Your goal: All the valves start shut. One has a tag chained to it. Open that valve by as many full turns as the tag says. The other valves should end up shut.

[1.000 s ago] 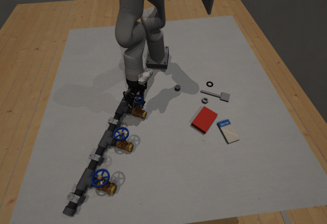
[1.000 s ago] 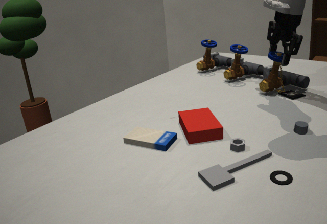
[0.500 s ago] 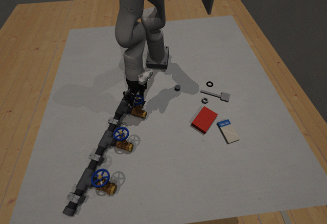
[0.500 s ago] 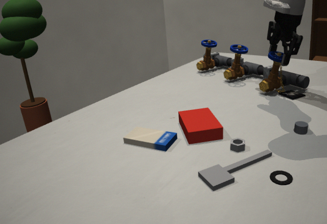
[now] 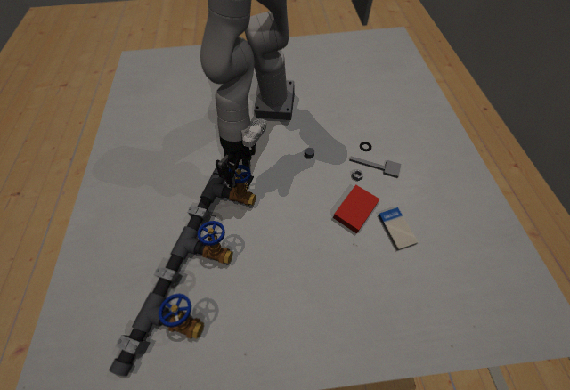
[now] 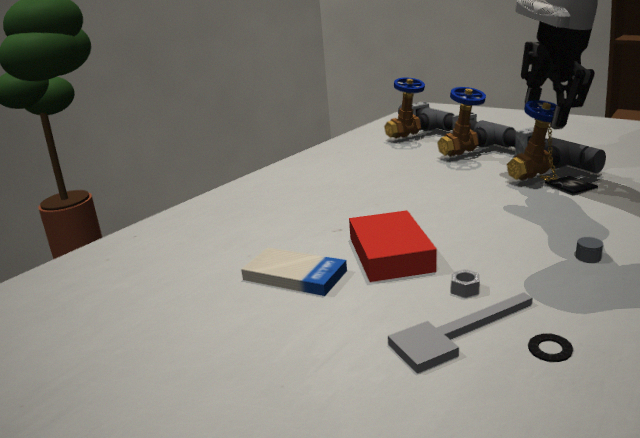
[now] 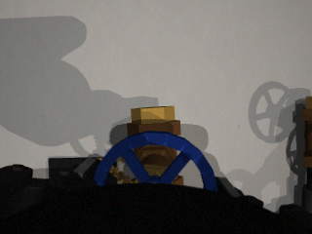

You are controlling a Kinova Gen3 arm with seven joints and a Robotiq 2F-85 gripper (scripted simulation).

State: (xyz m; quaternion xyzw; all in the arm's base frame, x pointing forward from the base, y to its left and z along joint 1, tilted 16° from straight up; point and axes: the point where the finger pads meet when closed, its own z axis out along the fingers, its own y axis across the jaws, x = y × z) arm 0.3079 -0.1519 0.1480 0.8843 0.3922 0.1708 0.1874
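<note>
My hand is 12 cm above the black tag and 4 cm past it. Round my hand: red block 31 cm to the left, 13 cm ahead, 11 cm below; then small grey cylinder 23 cm to the left, 11 cm below, 10 cm behind; then grey paddle-shaped tool 44 cm to the left, 12 cm below.
</note>
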